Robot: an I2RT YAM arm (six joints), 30 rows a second.
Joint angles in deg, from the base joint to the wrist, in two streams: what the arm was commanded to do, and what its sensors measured. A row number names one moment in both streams.
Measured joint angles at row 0: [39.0, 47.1, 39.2, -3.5, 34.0, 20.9]
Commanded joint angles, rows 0 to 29: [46.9, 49.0, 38.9, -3.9, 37.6, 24.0]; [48.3, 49.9, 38.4, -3.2, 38.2, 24.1]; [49.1, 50.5, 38.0, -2.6, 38.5, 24.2]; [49.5, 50.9, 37.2, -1.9, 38.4, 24.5]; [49.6, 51.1, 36.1, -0.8, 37.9, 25.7]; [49.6, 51.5, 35.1, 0.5, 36.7, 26.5]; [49.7, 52.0, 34.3, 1.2, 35.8, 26.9]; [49.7, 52.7, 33.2, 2.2, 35.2, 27.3]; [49.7, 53.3, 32.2, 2.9, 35.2, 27.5]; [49.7, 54.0, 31.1, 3.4, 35.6, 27.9]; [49.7, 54.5, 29.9, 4.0, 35.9, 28.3]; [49.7, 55.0, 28.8, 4.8, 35.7, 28.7]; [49.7, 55.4, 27.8, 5.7, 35.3, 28.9]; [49.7, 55.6, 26.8, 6.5, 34.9, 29.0]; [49.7, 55.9, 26.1, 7.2, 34.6, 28.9]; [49.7, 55.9, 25.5, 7.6, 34.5, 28.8]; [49.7, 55.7, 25.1, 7.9, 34.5, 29.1]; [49.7, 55.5, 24.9, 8.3, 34.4, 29.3]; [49.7, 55.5, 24.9, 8.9, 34.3, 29.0]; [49.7, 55.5, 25.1, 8.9, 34.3, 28.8]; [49.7, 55.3, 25.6, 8.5, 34.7, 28.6]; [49.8, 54.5, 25.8, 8.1, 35.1, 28.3]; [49.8, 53.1, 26.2, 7.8, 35.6, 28.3]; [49.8, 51.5, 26.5, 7.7, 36.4, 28.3]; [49.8, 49.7, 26.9, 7.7, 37.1, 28.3]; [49.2, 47.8, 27.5, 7.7, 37.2, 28.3]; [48.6, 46.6, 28.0, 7.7, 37.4, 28.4]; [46.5, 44.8, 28.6, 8.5, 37.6, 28.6]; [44.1, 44.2, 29.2, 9.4, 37.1, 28.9]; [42.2, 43.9, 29.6, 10.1, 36.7, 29.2]
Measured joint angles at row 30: [46.5, 46.1, 26.1, 5.1, 35.1, 28.1]
